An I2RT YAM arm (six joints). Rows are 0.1 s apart.
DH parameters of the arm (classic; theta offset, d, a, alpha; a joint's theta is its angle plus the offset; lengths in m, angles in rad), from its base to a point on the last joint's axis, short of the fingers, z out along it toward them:
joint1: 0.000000 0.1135 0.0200 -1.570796
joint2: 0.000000 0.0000 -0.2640 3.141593
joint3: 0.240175 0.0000 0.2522 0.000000
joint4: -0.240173 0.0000 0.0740 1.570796
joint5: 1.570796 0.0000 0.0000 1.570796
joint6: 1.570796 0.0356 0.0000 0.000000
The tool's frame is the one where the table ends.
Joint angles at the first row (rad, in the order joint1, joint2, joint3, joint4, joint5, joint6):
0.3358, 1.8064, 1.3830, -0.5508, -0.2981, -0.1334
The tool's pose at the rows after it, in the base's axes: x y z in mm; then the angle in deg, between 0 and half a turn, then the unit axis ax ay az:
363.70 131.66 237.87 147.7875 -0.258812 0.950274 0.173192
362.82 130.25 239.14 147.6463 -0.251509 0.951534 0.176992
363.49 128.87 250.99 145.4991 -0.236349 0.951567 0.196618
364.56 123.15 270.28 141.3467 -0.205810 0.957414 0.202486
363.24 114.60 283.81 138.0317 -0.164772 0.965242 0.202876
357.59 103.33 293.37 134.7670 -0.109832 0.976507 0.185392
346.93 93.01 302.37 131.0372 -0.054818 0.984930 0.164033
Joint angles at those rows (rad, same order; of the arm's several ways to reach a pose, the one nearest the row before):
0.3210, 1.7894, 1.3733, -0.5542, -0.2895, -0.1206
0.3179, 1.7823, 1.3683, -0.5512, -0.2937, -0.1066
0.3118, 1.7624, 1.3785, -0.5325, -0.3182, -0.0663
0.2981, 1.7274, 1.3924, -0.5008, -0.3037, -0.0077
0.2802, 1.6906, 1.3861, -0.4680, -0.2750, 0.0587
0.2619, 1.6405, 1.3538, -0.4333, -0.2042, 0.1307
0.2501, 1.5745, 1.3036, -0.3933, -0.1194, 0.1972

